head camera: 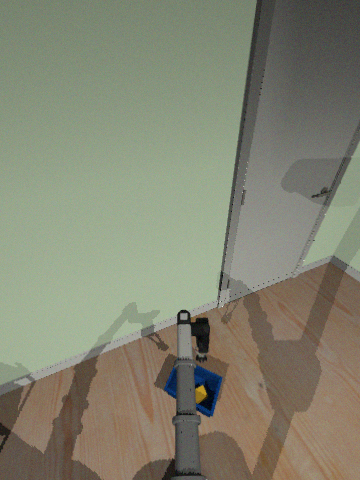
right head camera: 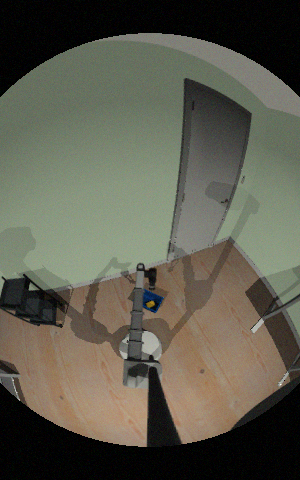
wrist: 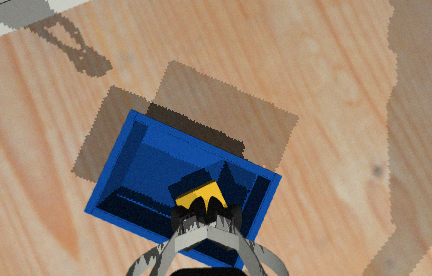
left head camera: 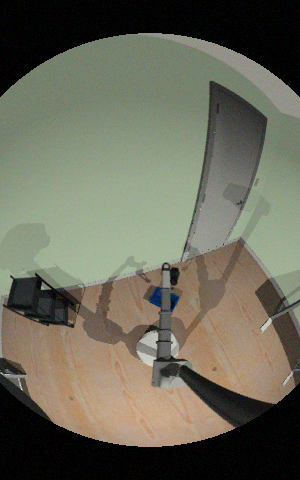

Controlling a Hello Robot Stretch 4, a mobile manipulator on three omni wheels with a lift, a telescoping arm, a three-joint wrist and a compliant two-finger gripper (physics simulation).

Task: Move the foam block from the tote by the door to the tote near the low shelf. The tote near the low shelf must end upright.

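Frame: origin at the robot's base, x left, y ahead, z down, level; millimetres.
Seen in the pictures: gripper, fingertip midpoint: (head camera: 201,360) (right head camera: 151,289) (wrist: 206,212); robot's base at its link origin: (right head camera: 141,347) (left head camera: 156,347).
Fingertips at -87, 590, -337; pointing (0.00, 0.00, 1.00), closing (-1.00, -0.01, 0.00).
Observation:
Offsets run from my fingertips to a thing's top centre, as dx, dy, dz. "*": to the spot under its first point.
The blue tote @(+39, -24, +244) (head camera: 215,395) (left head camera: 172,299) (right head camera: 159,300) (wrist: 114,160) by the door stands upright on the floor, turned at an angle. The yellow foam block @(+10, -59, +316) (head camera: 201,394) (right head camera: 150,303) (wrist: 200,194) lies tilted inside it, toward one end; the arm hides it in the left head view. My gripper (head camera: 201,357) (right head camera: 152,288) (wrist: 206,212) is shut and empty, its fingertips together, raised above the tote. In the wrist view the fingertips overlap the near edge of the block but are apart from it. The tote near the low shelf cannot be made out in these views.
The grey door (head camera: 285,165) (left head camera: 230,165) (right head camera: 210,150) is in the green wall beyond the tote. A dark stepped unit @(* +1347, -445, -298) (left head camera: 25,295) (right head camera: 14,292) stands at the left by the wall. Light-coloured furniture legs (left head camera: 272,320) (right head camera: 265,321) show at the right.

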